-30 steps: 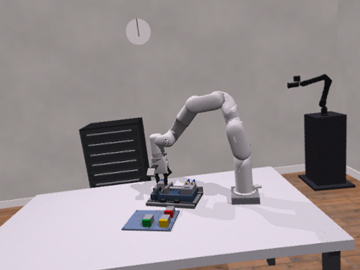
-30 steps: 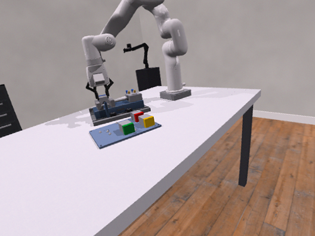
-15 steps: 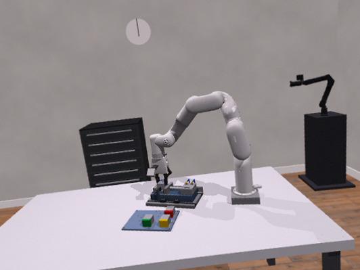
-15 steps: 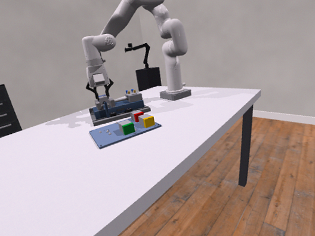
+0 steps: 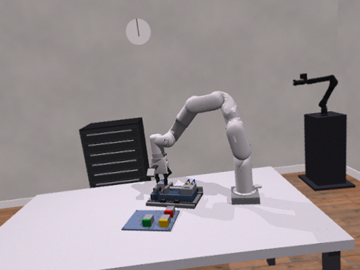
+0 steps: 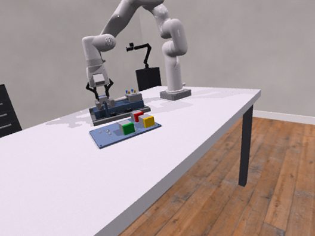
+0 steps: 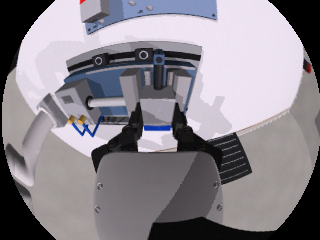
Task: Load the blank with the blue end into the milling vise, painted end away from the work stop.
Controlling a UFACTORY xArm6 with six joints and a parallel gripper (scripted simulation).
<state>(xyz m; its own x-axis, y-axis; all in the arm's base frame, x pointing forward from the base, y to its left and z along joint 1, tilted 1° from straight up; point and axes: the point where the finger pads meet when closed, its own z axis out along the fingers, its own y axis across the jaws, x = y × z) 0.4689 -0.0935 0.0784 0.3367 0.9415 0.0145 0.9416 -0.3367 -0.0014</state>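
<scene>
My hand is 20 mm above the blue-ended blank. The rest, counted from my hand: hose block 150 mm behind, 60 mm to the left, 40 mm below; milling vise 70 mm behind, 20 mm to the left, 80 mm below; fixed jaw 30 mm ahead, 10 mm to the right, 40 mm below.
</scene>
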